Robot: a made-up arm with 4 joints.
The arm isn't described. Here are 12 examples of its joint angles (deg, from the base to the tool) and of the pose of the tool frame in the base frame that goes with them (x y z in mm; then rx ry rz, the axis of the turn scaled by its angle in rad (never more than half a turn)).
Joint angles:
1: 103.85 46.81 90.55 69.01
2: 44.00 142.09 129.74 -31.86
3: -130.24 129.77 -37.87 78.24
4: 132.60 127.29 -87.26 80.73
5: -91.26 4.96 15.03 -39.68
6: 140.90 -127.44 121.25 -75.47
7: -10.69 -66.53 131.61 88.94
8: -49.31 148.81 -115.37 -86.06
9: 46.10 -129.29 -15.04 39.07
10: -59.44 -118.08 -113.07 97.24
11: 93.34 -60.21 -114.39 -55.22
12: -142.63 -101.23 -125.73 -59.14
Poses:
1: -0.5 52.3 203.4 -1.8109 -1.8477 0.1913
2: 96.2 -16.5 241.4 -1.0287 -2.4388 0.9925
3: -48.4 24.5 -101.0 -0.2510 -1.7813 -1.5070
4: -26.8 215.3 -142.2 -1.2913 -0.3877 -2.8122
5: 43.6 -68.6 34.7 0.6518 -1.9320 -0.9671
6: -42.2 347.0 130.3 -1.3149 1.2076 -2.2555
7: -139.7 -47.8 3.1 -1.5759 -0.9512 -2.2295
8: -283.2 106.5 -50.8 -1.4894 -0.0115 -2.2006
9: -182.7 4.4 174.2 0.0337 1.0999 -0.6496
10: -274.0 182.0 118.3 1.7948 0.3916 -0.1313
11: 205.6 222.0 283.4 -2.4687 0.1525 1.7196
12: -187.0 319.2 272.3 0.4007 1.7329 -1.5343
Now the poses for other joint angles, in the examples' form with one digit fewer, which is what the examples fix.
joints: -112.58 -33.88 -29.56 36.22
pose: -101 -21 320 -1.517 -1.862 0.886
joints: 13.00 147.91 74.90 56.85
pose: 61 145 154 2.288 -0.001 -1.767
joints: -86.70 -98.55 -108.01 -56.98
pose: -276 106 311 -0.272 1.859 -0.831
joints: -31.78 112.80 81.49 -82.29
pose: -170 61 206 1.671 1.850 -0.720
